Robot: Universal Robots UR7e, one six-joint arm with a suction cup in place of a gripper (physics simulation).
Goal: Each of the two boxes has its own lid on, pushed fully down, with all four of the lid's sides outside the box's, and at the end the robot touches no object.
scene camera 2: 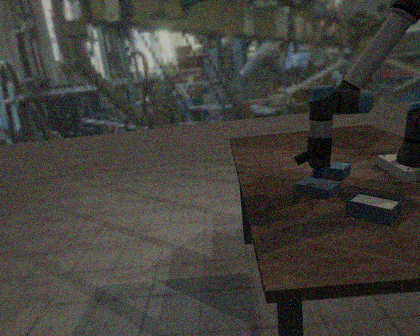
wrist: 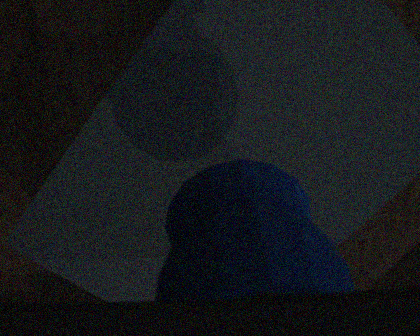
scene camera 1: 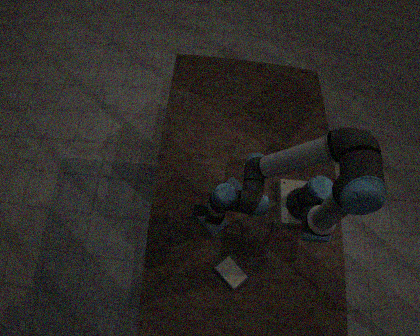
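Pixels of known places: end effector, tool point: (scene camera 2: 317, 176) (wrist: 239, 226); arm's base, origin of the base link: (scene camera 2: 418, 162) (scene camera 1: 301, 204).
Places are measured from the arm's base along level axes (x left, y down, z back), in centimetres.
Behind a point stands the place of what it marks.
A blue box (scene camera 2: 372, 212) {y 0.9, x 37.6, z -31.4 cm} (scene camera 1: 231, 273) {y -0.3, x 34.1, z -29.5 cm} has a pale top surface; whether this is a lid or its inside, I cannot tell. A flat blue-grey piece (scene camera 2: 318, 187) {y 0.9, x 16.0, z -41.0 cm} (scene camera 1: 215, 228) {y 1.0, x 15.6, z -38.1 cm} lies farther back, and a second blue piece (scene camera 2: 340, 170) {y -0.4, x 3.9, z -30.0 cm} is just behind it, partly hidden by the arm. Which is box and which is lid is unclear. In the wrist view a smooth blue-grey surface (wrist: 320, 100) {y 1.0, x 8.8, z -42.8 cm} fills much of the frame. My suction cup (wrist: 240, 220) (scene camera 2: 318, 172) is off, with no object hanging from it. It is close over these pieces; contact is hard to judge.
The brown table (scene camera 1: 240, 110) {y 3.6, x -50.0, z -31.7 cm} (scene camera 2: 300, 250) {y 3.6, x 50.8, z -53.9 cm} carries the pale base plate (scene camera 1: 284, 214) {y -0.3, x 5.9, z -8.2 cm} (scene camera 2: 387, 162) {y 0.1, x -2.8, z -10.2 cm} of the arm. The arm reaches across the table over the blue pieces. The table's edge runs to the left of them. The views are dark and grainy.
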